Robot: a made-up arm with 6 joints. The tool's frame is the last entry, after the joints. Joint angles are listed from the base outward.
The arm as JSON. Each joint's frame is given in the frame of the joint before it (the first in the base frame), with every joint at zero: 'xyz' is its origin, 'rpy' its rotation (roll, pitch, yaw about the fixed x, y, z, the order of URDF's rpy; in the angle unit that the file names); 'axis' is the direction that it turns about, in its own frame. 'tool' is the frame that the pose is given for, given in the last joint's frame.
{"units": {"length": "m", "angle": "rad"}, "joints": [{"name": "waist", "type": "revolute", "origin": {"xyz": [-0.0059, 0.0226, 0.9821], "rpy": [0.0, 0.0, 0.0]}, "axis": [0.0, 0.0, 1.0]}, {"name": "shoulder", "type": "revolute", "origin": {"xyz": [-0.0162, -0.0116, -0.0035], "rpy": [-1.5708, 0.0, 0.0]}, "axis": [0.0, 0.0, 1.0]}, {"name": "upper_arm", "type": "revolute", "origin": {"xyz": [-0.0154, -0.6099, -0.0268], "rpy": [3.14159, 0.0, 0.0]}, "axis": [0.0, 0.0, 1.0]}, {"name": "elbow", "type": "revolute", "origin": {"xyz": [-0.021, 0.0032, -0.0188], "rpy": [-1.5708, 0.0, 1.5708]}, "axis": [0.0, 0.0, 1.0]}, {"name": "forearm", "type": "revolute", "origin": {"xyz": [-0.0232, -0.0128, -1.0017], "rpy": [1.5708, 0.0, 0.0]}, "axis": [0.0, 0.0, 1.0]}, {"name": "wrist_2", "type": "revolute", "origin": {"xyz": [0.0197, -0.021, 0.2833], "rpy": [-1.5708, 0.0, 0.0]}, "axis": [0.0, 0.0, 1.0]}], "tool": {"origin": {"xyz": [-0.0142, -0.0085, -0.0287], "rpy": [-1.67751, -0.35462, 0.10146]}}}
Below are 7 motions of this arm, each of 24 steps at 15 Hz.
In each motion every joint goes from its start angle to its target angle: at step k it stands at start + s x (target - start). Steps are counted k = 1, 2, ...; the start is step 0. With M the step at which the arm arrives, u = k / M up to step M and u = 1 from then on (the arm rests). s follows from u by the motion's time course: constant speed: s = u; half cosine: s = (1 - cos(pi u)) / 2; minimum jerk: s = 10 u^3 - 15 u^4 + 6 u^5.
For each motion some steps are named. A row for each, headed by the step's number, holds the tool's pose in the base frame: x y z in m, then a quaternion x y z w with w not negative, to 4 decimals.
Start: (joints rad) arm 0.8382 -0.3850 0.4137 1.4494 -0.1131 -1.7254
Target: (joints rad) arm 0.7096 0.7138 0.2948 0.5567 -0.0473 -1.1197
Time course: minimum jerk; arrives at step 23
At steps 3, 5, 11, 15, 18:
3: 0.2442 0.1897 2.4650 0.1126 -0.5816 -0.6447 0.4832
5: 0.3197 0.2489 2.4381 0.0865 -0.5826 -0.6326 0.5030
11: 0.8213 0.5888 2.0619 -0.1030 -0.5550 -0.5397 0.6245
15: 1.1058 0.7133 1.5766 -0.2530 -0.4931 -0.4626 0.6920
18: 1.1896 0.7181 1.2895 -0.3283 -0.4494 -0.4231 0.7150

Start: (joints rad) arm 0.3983 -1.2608 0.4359 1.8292 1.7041 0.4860
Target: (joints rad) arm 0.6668 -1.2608 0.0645 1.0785 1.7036 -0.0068
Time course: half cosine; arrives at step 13
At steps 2, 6, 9, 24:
2: -0.9513 -0.3152 2.0768 -0.2120 0.4138 -0.0778 0.8819
6: -0.7608 -0.4253 2.1269 -0.3542 0.4870 0.0853 0.7938
9: -0.5580 -0.4780 2.1540 -0.4797 0.5198 0.2160 0.6731
24: -0.4225 -0.4850 2.1586 -0.5536 0.5222 0.2877 0.5814

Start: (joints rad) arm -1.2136 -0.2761 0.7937 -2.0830 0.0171 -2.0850
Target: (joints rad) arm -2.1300 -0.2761 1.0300 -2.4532 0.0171 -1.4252
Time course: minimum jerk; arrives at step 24
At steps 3, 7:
3: 0.2777 -0.4106 2.3530 0.7992 0.1355 -0.2677 0.5208
7: 0.2274 -0.4073 2.3788 0.7970 0.0693 -0.3145 0.5110

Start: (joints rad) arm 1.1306 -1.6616 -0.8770 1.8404 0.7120 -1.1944
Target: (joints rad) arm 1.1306 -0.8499 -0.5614 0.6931 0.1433 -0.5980
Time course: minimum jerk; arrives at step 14
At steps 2, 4, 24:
2: -0.1013 -0.0332 1.8267 0.3461 -0.8778 -0.2635 0.2007
4: -0.0437 -0.0090 1.8625 0.3422 -0.8602 -0.2955 0.2361
24: 0.4167 0.3217 1.8368 0.0999 -0.7474 -0.3934 0.5260

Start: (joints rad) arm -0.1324 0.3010 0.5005 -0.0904 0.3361 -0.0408
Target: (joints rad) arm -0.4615 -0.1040 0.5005 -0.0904 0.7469 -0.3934
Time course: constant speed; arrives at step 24
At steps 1, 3, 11, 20, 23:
1: 1.0821 -0.4630 1.7637 -0.2772 -0.5967 -0.7351 0.1632
3: 1.0407 -0.4875 1.8036 -0.2536 -0.5953 -0.7498 0.1385
11: 0.8576 -0.5624 1.9526 -0.1529 -0.5952 -0.7879 0.0401
20: 0.6275 -0.5973 2.0966 0.0330 0.6076 0.7909 0.0649
23: 0.5476 -0.5963 2.1384 -0.0072 0.6148 0.7826 0.0973

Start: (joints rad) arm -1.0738 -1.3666 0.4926 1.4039 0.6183 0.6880
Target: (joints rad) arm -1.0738 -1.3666 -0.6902 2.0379 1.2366 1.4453
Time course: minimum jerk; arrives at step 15
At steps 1, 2, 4, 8, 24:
1: -0.6266 1.0538 1.9710 0.3770 0.1295 -0.3276 0.8566
2: -0.6151 1.0406 1.9816 0.3806 0.1299 -0.3381 0.8509
4: -0.5419 0.9540 2.0402 0.3970 0.1359 -0.4028 0.8134
8: -0.2008 0.5255 2.1213 0.3536 0.2247 -0.6474 0.6366
24: 0.1134 0.1161 1.9036 0.1588 0.3892 -0.7627 0.4916

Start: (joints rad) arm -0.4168 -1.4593 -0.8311 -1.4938 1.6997 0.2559
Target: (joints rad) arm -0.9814 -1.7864 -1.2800 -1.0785 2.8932 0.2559
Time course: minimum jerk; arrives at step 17
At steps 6, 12, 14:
6: 0.2251 -0.2282 1.2759 -0.1696 -0.0455 0.7694 0.6142
12: 0.0942 -0.3230 1.0878 -0.2420 -0.0299 0.3344 0.9103
14: 0.0687 -0.3372 1.0542 -0.2620 -0.0217 0.2397 0.9346

